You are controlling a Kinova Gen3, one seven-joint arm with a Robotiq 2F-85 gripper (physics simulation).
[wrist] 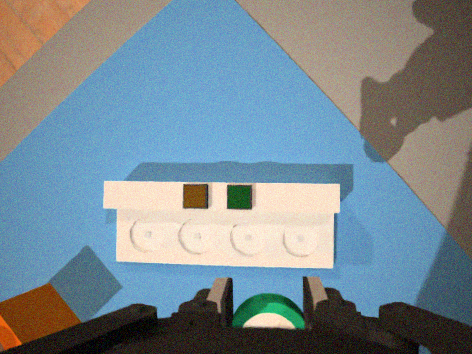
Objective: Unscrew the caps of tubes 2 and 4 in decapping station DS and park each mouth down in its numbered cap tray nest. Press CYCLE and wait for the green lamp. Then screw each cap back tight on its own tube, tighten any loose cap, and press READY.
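Places are measured from the arm's base along level axes (x left, y back, z up), in metres.
Pixels of known places: gripper, between the fingertips: point(267, 300).
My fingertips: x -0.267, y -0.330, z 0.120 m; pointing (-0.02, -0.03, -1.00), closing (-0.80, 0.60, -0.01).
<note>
Behind a point stands the place of what it marks.
My gripper point(267, 300) @(x -0.267, y -0.330, z 0.120 m) is shut on a green cap point(268, 302) @(x -0.268, y -0.331, z 0.130 m) with a white face, at the bottom of the wrist view. The lower part of the cap's face is cut off by the gripper body, and no number shows on it. Whether a tube hangs below the cap is hidden. The cream cap tray point(225, 255) @(x -0.221, y -0.344, z -0.105 m) lies ahead of the fingers, with four round nests in a row, all without caps. A dark green lamp point(239, 197) @(x -0.271, y -0.379, z -0.063 m) and an amber-brown lamp point(195, 196) @(x -0.240, y -0.404, z -0.063 m) sit on its raised back strip; neither looks lit. Numbers on the nests cannot be read.
An orange block point(37, 314) @(x -0.045, y -0.410, z -0.064 m) shows partly at the lower left, with its shadow beside it. The blue mat point(220, 90) @(x -0.320, y -0.482, z -0.116 m) lies on a grey table top point(320, 35) @(x -0.439, y -0.463, z -0.119 m). The arm's shadow falls at the upper right. Wooden floor point(30, 30) shows at the upper left corner.
</note>
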